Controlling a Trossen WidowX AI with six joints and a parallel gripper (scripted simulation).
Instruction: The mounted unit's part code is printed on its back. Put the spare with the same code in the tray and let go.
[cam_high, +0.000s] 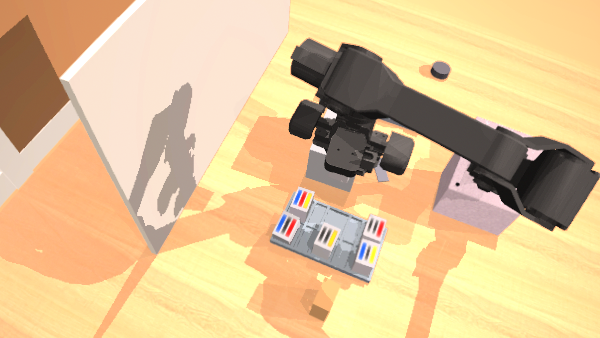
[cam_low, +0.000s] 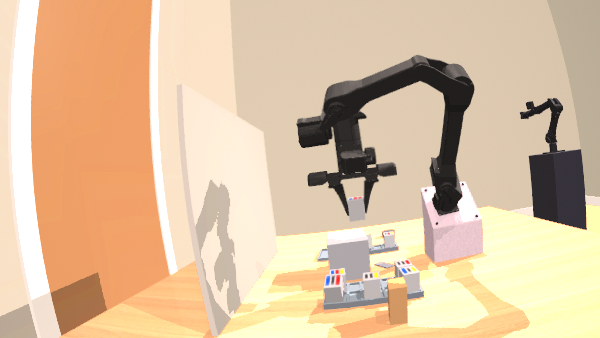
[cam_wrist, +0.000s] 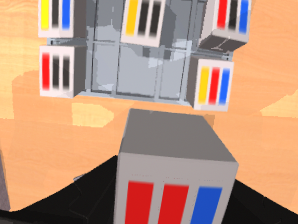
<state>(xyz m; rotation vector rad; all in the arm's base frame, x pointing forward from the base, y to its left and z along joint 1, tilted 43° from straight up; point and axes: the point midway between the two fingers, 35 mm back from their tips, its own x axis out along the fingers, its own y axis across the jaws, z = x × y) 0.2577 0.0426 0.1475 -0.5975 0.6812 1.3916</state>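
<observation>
Right now the grey tray is 5 cm ahead of my gripper tip, 35 cm to the right of it and 17 cm below it. Also, from my gripper tip: white mounted unit 2 cm ahead, 14 cm to the right, 12 cm below; then tall panel 28 cm ahead, 15 cm to the right, 5 cm above; then tan block 4 cm behind, 18 cm to the left, 14 cm below.
</observation>
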